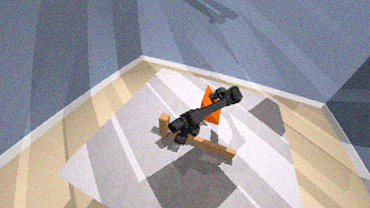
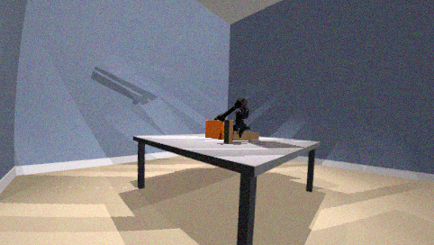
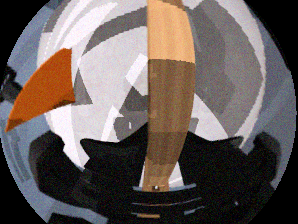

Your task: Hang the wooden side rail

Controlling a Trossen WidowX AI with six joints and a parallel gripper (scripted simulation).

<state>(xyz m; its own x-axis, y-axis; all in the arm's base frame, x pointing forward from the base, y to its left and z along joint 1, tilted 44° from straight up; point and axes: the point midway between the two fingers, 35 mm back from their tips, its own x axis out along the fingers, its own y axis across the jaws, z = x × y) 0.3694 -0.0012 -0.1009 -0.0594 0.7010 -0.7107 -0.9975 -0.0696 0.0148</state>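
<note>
The wooden headboard post is 13 cm to the right of my gripper tip, 4 cm above it and 1 cm ahead of it.
</note>
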